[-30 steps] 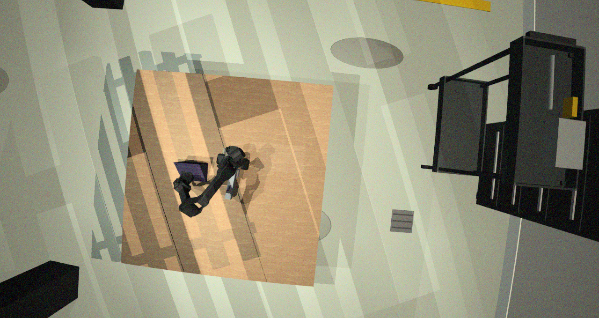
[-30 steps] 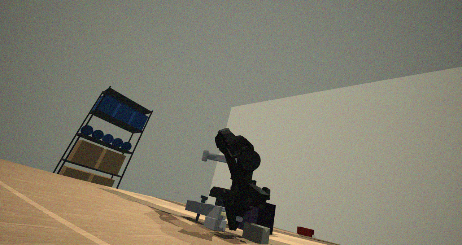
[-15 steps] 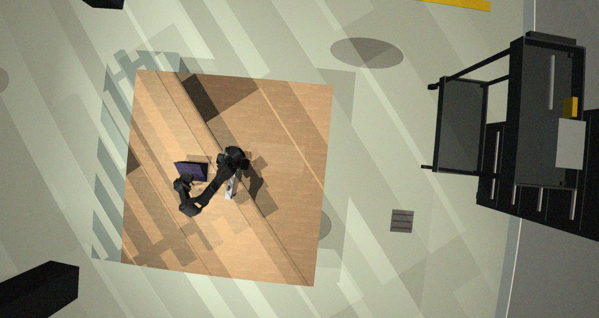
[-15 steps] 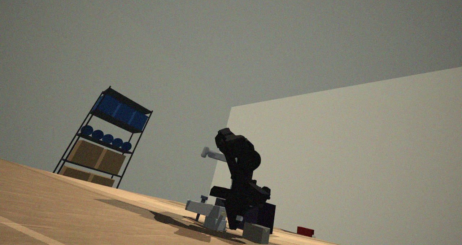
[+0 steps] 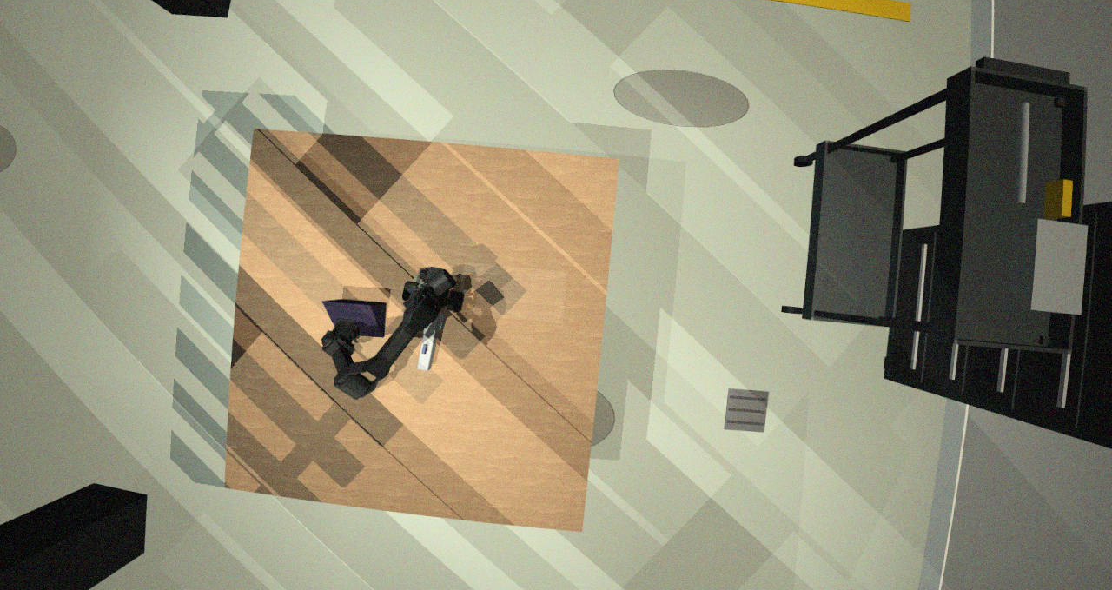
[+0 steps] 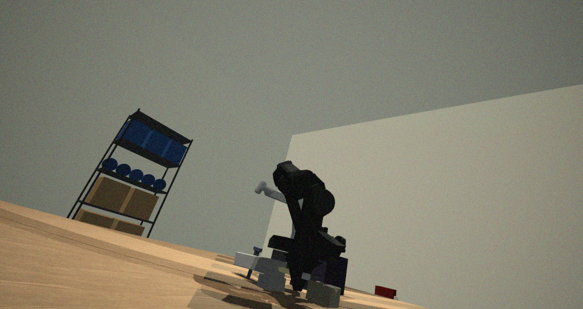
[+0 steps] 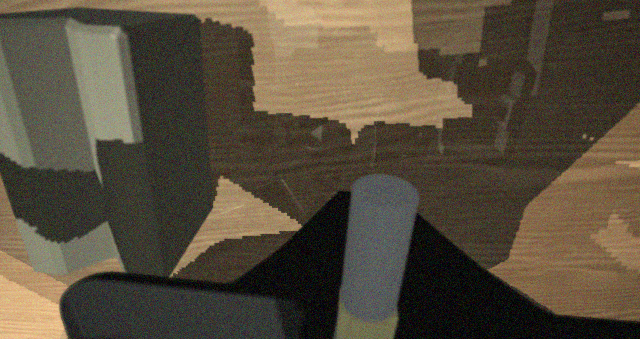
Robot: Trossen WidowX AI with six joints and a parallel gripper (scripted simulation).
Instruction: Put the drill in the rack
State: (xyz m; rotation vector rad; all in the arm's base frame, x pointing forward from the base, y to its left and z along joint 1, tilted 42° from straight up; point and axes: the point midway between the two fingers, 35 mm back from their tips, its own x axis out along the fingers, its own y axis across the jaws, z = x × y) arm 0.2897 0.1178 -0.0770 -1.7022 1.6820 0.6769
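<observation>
Now: gripper tip 40 mm to the left of the drill and 30 mm below it. Also, from my gripper tip: key: 180 mm to the right, 30 mm above, 10 mm behind; housing: 150 mm to the right, 20 mm above, 10 mm behind; rack: 70 mm behind, 20 mm to the left.
</observation>
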